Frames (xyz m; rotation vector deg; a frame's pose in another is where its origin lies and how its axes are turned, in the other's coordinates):
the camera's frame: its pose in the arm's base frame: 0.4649 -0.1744 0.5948 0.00 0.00 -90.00
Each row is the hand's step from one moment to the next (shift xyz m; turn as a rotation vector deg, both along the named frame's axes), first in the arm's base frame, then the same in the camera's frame.
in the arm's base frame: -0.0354 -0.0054 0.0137 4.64 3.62 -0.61
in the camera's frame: 0.0054 -0.0354 0.0137 -3.62 4.64 -0.61
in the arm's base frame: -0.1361 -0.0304 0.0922 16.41 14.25 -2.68
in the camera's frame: 0.0304 -0.1361 0.0922 -14.25 16.41 -2.68
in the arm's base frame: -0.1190 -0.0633 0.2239 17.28 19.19 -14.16
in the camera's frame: 0.0633 -0.1190 0.2239 -19.19 17.28 -14.16
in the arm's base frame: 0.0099 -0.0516 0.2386 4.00 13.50 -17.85
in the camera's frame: 0.0516 0.0099 0.2386 -13.50 4.00 -17.85
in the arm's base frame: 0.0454 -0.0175 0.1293 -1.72 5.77 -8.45
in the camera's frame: 0.0175 0.0454 0.1293 -5.77 -1.72 -8.45
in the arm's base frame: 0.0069 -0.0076 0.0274 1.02 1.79 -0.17
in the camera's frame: 0.0076 0.0069 0.0274 -1.79 1.02 -0.17
